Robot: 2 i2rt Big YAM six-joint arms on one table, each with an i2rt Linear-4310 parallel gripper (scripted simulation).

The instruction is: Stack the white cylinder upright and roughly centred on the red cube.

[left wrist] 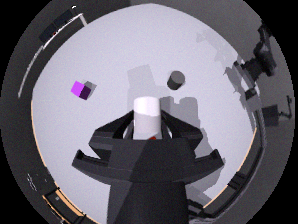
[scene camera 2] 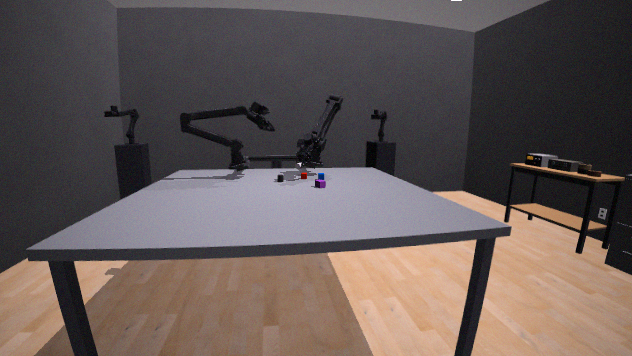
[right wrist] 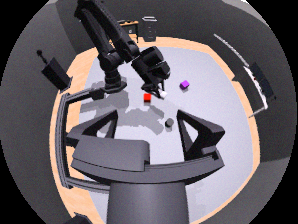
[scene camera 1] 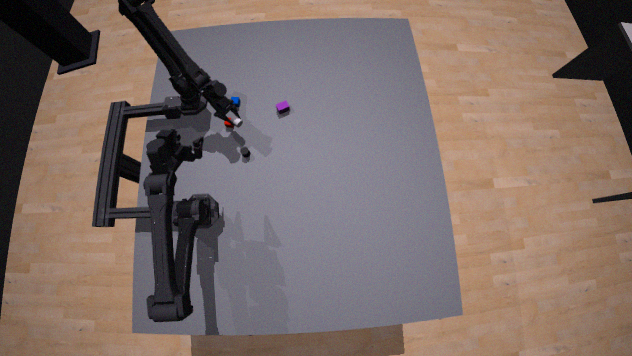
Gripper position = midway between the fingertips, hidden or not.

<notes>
In view: my left gripper (left wrist: 147, 113), my right gripper (right wrist: 147, 112) and a white cylinder (left wrist: 147, 110).
</notes>
